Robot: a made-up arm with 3 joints. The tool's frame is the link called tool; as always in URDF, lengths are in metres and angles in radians. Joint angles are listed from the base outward. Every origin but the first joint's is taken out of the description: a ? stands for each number. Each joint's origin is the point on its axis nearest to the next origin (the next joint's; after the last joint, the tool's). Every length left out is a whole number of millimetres.
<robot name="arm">
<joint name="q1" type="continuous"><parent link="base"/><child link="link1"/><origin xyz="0.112 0.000 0.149" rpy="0.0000 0.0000 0.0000"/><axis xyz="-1 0 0"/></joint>
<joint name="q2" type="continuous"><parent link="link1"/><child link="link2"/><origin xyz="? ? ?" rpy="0.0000 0.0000 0.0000"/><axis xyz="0 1 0"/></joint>
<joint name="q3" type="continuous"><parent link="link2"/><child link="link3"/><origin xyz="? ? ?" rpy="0.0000 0.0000 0.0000"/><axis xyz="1 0 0"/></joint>
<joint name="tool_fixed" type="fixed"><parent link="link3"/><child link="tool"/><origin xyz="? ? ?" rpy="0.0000 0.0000 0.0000"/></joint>
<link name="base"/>
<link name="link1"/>
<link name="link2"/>
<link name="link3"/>
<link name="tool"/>
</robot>
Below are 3 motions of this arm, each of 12 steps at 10 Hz.
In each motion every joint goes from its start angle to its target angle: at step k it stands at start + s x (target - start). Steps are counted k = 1, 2, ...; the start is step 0. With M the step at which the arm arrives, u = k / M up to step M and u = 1 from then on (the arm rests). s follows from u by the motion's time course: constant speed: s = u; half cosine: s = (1 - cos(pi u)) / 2; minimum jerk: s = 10 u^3 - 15 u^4 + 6 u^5.
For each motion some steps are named. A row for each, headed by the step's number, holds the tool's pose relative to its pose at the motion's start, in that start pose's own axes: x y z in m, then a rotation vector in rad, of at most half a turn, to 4 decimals.
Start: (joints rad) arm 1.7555 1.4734 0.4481
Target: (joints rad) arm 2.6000 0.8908 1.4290
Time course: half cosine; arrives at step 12
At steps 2, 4, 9, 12:
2: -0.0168 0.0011 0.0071 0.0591 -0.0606 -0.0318
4: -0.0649 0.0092 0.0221 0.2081 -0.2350 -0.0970
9: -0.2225 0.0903 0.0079 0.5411 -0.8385 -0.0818
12: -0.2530 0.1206 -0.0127 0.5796 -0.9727 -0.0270

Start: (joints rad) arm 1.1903 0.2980 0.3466
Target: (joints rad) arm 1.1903 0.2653 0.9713
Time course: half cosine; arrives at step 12
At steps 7, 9, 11, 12:
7: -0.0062 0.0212 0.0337 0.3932 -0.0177 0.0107
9: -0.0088 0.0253 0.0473 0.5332 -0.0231 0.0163
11: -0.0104 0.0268 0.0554 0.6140 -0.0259 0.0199
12: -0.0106 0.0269 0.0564 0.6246 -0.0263 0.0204

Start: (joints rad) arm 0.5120 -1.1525 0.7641
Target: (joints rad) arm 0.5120 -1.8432 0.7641
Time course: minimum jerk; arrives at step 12
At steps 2, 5, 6, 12:
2: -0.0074 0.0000 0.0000 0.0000 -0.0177 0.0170
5: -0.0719 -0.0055 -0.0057 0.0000 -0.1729 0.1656
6: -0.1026 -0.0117 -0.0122 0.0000 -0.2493 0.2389
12: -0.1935 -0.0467 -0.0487 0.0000 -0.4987 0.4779

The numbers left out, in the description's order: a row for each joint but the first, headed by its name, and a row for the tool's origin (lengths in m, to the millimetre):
q2: 0.000 -0.203 -0.107
q3: 0.003 0.000 0.302
tool: 0.000 0.074 -0.070

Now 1 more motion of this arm.
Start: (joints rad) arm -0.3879 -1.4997 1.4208
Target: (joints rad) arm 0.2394 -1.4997 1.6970
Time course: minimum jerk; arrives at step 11
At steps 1, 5, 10, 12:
1: 0.0005 0.0001 0.0005 0.0015 0.0040 0.0006
5: 0.0361 0.0077 0.0247 0.0955 0.2588 0.0240
10: 0.0975 0.0204 0.0415 0.2212 0.6228 0.0080
12: 0.0982 0.0205 0.0415 0.2226 0.6270 0.0075

